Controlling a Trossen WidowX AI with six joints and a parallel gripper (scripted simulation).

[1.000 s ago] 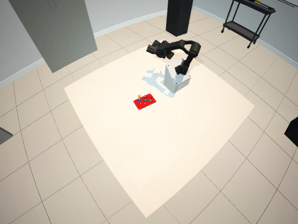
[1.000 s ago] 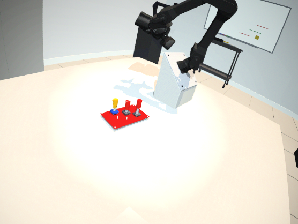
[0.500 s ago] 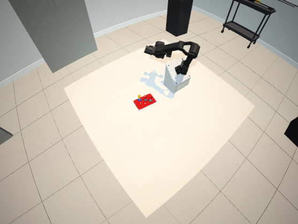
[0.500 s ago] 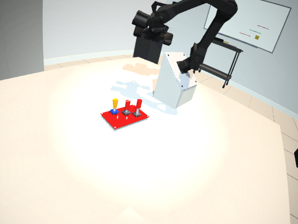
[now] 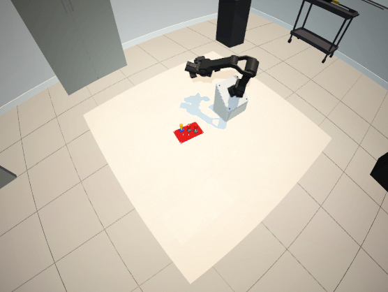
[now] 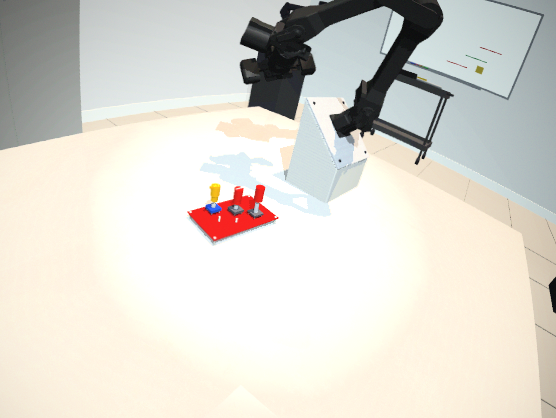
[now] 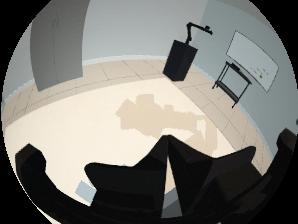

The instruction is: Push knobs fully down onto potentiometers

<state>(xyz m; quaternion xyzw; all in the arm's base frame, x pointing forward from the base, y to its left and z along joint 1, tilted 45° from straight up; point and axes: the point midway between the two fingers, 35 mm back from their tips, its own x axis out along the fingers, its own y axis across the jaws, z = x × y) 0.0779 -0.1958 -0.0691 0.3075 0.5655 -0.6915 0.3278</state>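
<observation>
My gripper tip is now 28 cm short of the red knob, 20 cm to the right of it and 19 cm above it. From my gripper tip the other things lie so: yellow knob 31 cm ahead, 18 cm to the left, 19 cm below.
</observation>
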